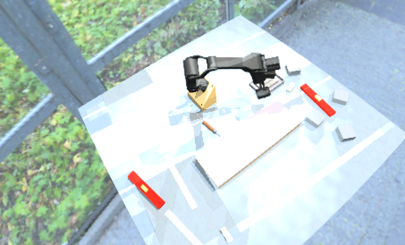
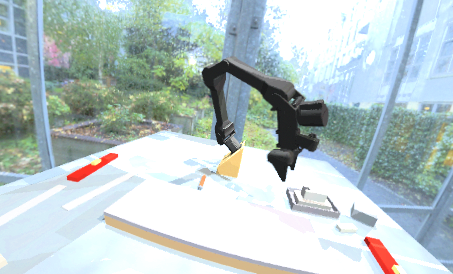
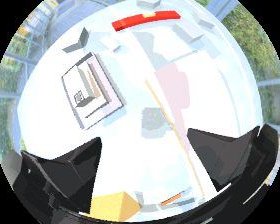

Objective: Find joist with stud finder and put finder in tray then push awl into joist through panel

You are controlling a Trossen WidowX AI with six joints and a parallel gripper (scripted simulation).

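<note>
The awl is 280 mm to the right of my gripper tip, 130 mm below it and 40 mm behind it. Also, from my gripper tip: tray 140 mm to the left, 120 mm below, 70 mm behind; then stud finder 120 mm to the left, 80 mm below, 70 mm behind; then light 110 mm to the left, 80 mm behind, 70 mm below.
</note>
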